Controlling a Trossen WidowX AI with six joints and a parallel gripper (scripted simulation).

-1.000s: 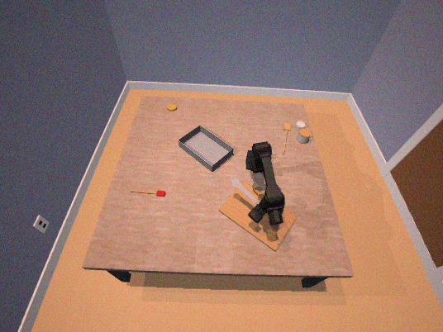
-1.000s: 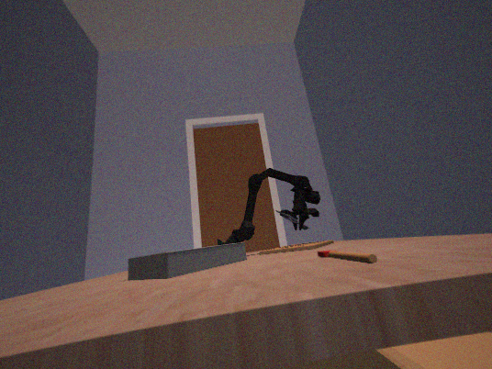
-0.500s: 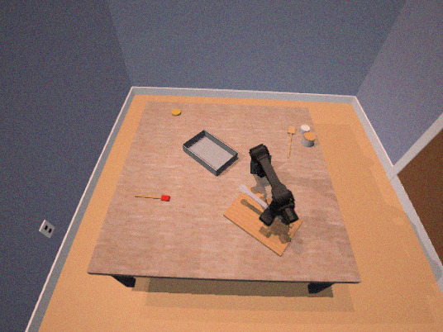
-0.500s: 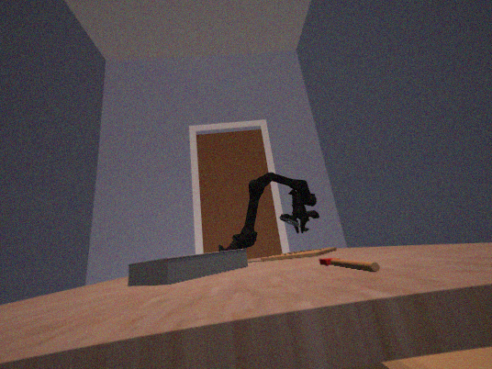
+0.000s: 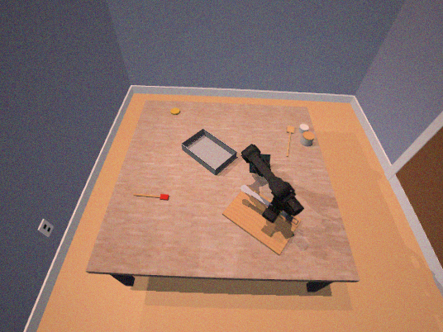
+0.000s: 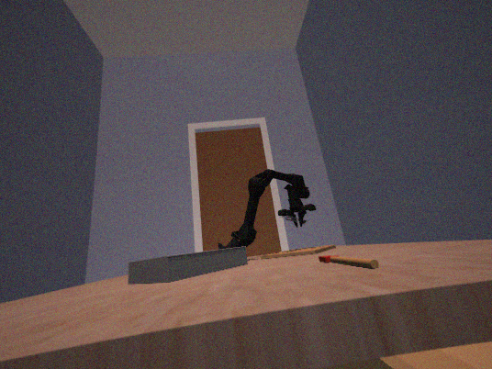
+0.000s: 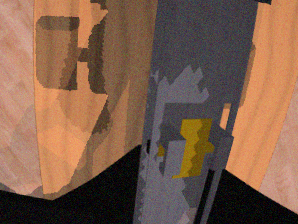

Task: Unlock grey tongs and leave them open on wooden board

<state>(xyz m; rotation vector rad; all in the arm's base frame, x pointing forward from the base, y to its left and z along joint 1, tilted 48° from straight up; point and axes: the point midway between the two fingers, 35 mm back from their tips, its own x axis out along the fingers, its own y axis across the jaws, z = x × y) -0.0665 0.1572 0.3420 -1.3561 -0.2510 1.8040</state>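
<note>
The yellow lock piece lies 4 cm above my gripper tip, 2 cm behind it and 1 cm to the left of it. The rest, counted from my gripper tip: roasting tin (43 cm to the right, 40 cm ahead, 9 cm below); red-headed spatula (64 cm ahead, 12 cm below, 6 cm to the right); wooden board (11 cm below, 4 cm ahead, 2 cm to the right).
</note>
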